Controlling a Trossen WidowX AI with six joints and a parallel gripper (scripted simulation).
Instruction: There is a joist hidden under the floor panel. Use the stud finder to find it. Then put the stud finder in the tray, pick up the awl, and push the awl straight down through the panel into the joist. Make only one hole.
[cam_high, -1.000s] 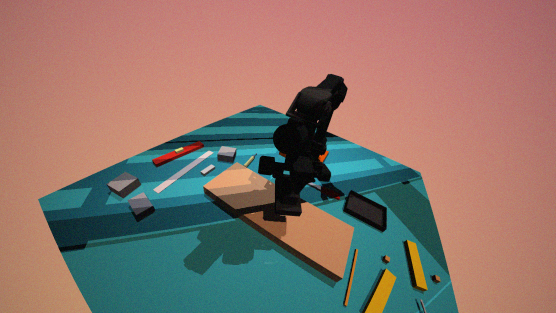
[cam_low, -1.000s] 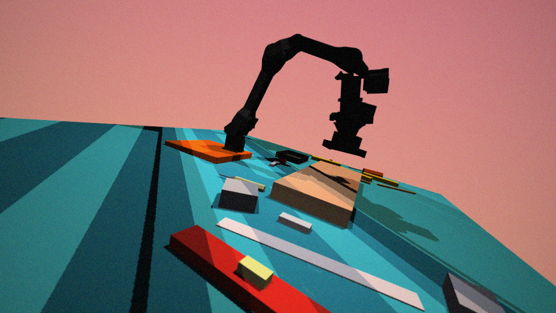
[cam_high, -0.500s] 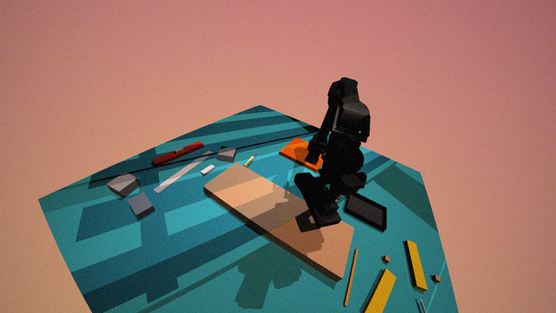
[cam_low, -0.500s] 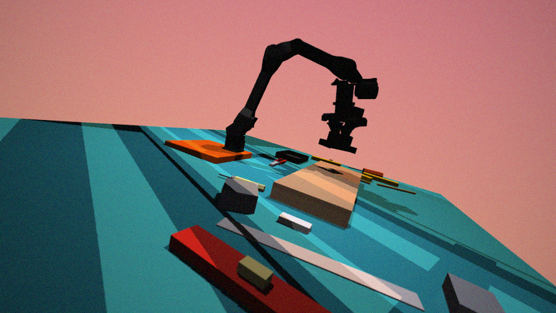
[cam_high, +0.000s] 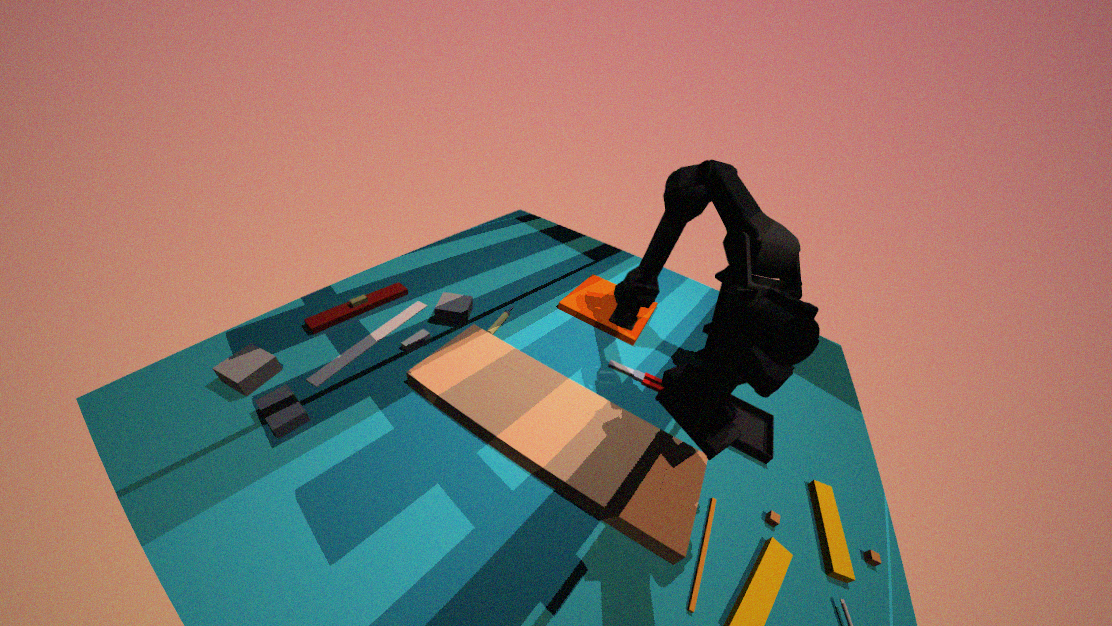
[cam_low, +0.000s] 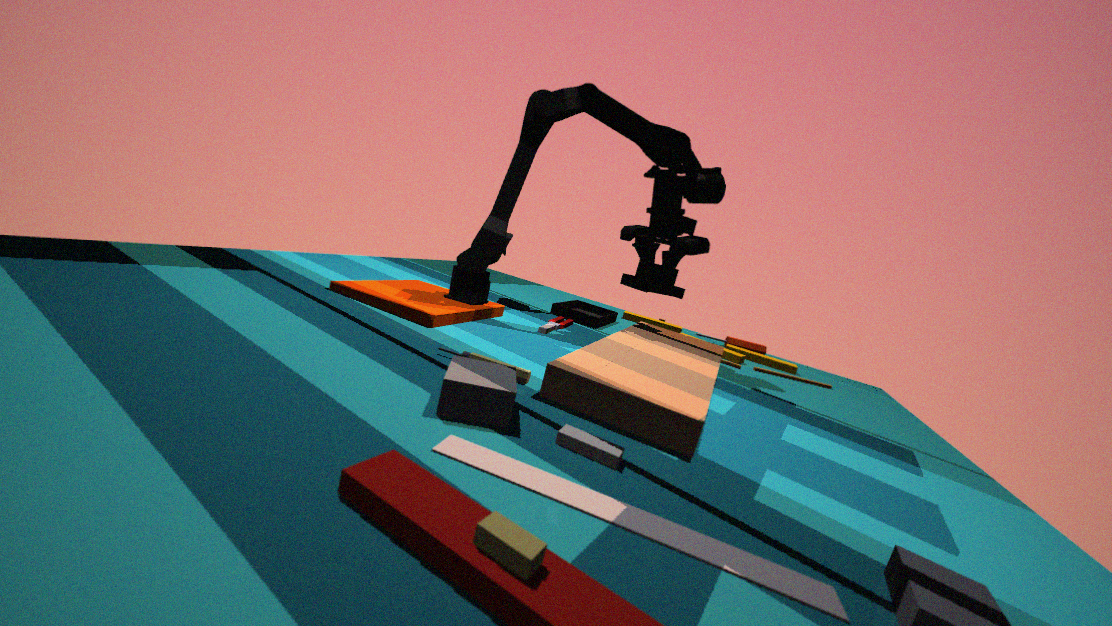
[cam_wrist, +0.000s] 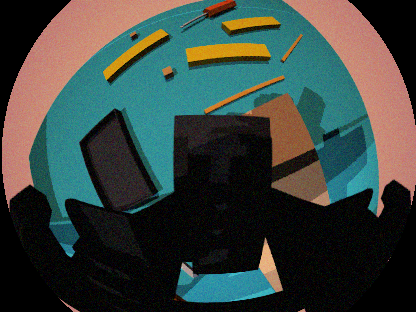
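My gripper tip is 15 cm past the black tray, 13 cm above it and 11 cm to the right of it. Also, from my gripper tip: stud finder 2 cm above, 1 cm to the left; then green light 3 cm above, 2 cm to the left, 1 cm ahead; then awl 45 cm to the right, 15 cm behind, 13 cm below.
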